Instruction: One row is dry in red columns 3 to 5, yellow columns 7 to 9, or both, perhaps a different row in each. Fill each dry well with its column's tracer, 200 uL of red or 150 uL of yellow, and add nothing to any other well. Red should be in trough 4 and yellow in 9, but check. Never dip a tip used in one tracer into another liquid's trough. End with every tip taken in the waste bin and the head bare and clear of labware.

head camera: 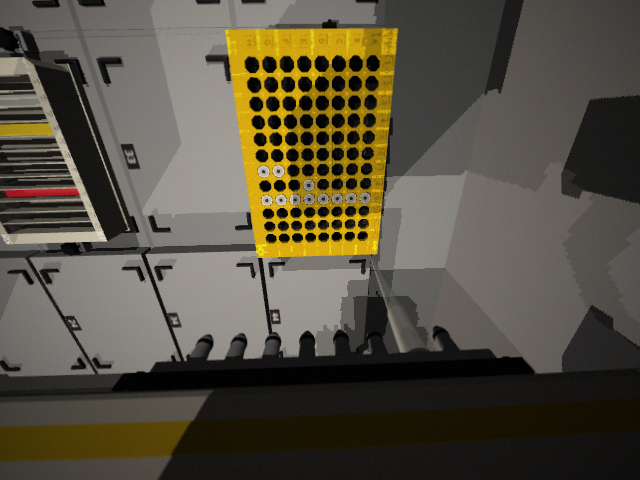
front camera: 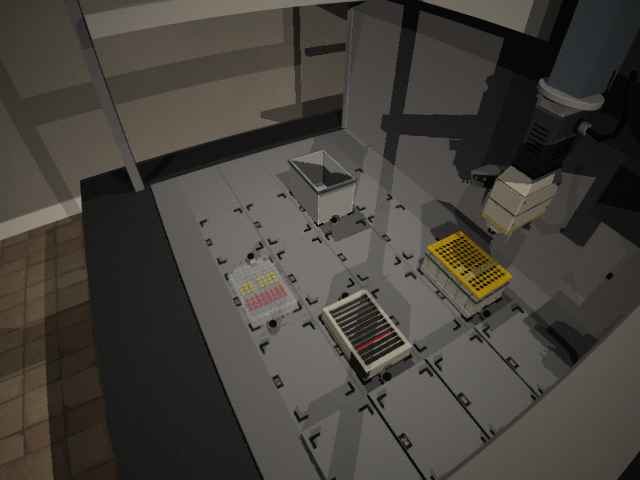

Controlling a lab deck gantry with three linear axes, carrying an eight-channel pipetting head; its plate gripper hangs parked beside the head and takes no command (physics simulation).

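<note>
The pipetting head [front camera: 522, 201] [head camera: 320, 373] hangs above and front of the yellow tip rack [front camera: 444, 251] [head camera: 315, 249]. A pale tip [head camera: 399, 316] is on its second nozzle from the right in the head view; the other nozzles are bare. The rack holds two tips at the left of one row, one in another and a full row of tips [head camera: 323, 198]. The trough block [front camera: 398, 355] [head camera: 85, 236] shows a red strip nearer the front than a yellow strip [head camera: 25, 129]. The well plate [front camera: 284, 311] shows yellow dots split by a gap and an unbroken red block. The parked gripper does not show.
The open-topped waste bin [front camera: 336, 205] stands at the back, behind the trough block and the plate. Dark clamp knobs [front camera: 272, 323] and corner brackets stand on the grey deck [front camera: 170, 206]. A post [front camera: 111, 103] rises at the back left.
</note>
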